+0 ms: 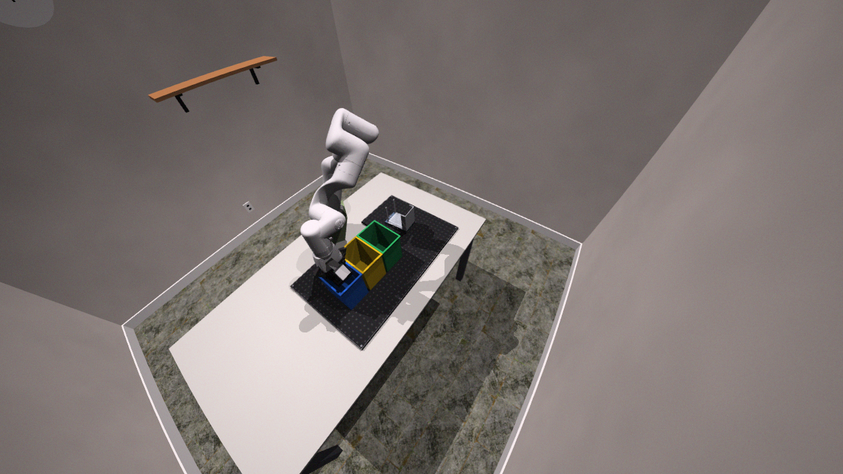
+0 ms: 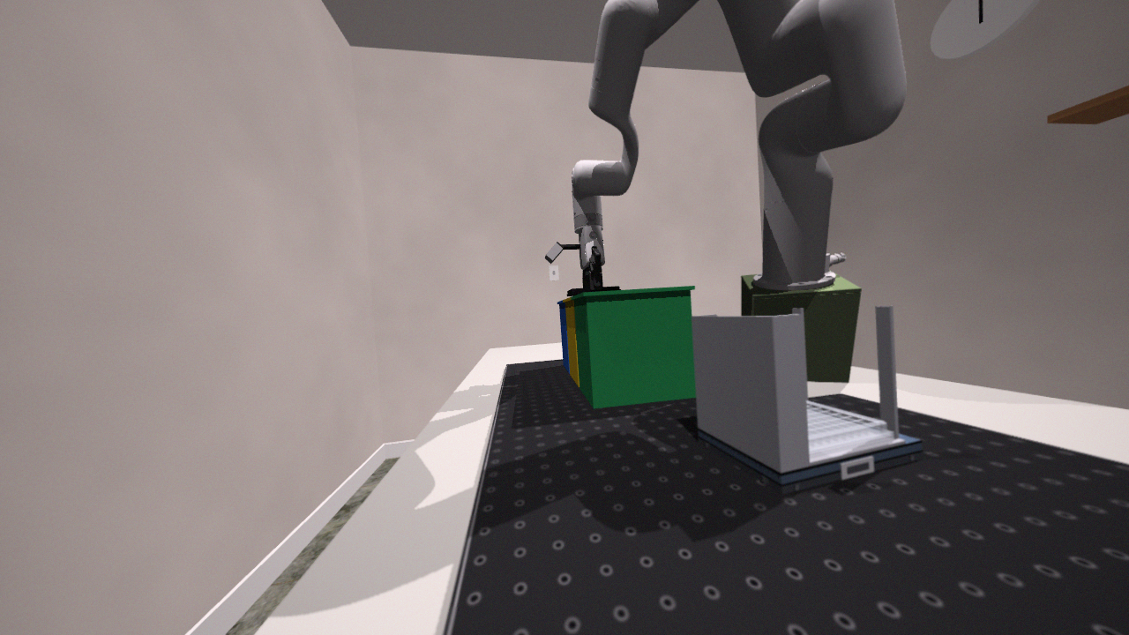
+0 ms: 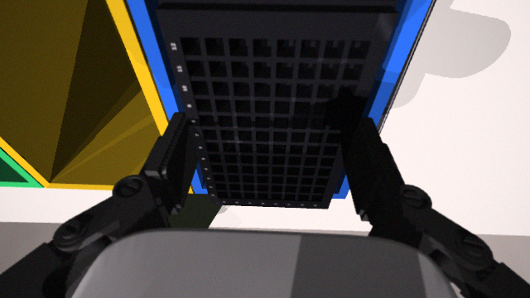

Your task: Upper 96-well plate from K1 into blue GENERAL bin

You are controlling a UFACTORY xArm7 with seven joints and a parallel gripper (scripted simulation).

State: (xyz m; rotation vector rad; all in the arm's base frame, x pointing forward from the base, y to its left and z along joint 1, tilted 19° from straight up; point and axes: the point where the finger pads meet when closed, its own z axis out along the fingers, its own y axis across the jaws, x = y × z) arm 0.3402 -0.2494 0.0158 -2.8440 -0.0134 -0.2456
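Right now the black 96-well plate is 10 mm below my hand. Round my hand: yellow bin (130 mm to the left, 120 mm below); then green bin (260 mm to the left, 120 mm below, 10 mm behind); then blue bin (120 mm below).
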